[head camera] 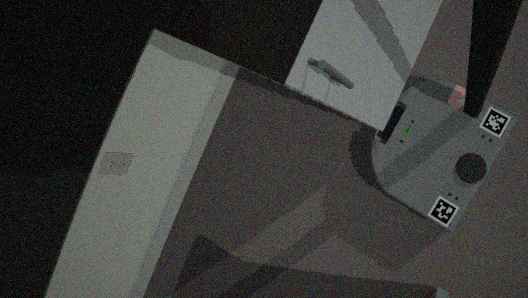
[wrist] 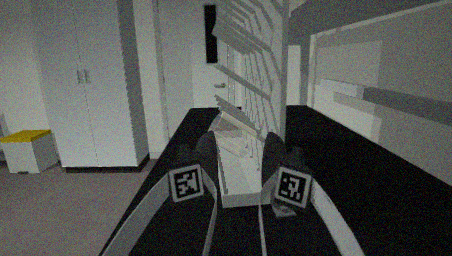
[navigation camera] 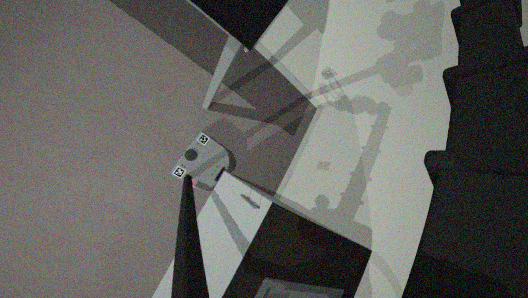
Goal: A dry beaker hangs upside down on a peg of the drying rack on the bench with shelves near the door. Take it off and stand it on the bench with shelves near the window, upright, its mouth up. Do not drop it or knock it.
The gripper shows in the wrist view [240, 150]; in the head camera view it is out of frame, in the navigation camera view it is out of frame. A clear glass beaker shows in the wrist view [232, 135]; in the head camera view it is out of frame, in the navigation camera view it is out of frame.
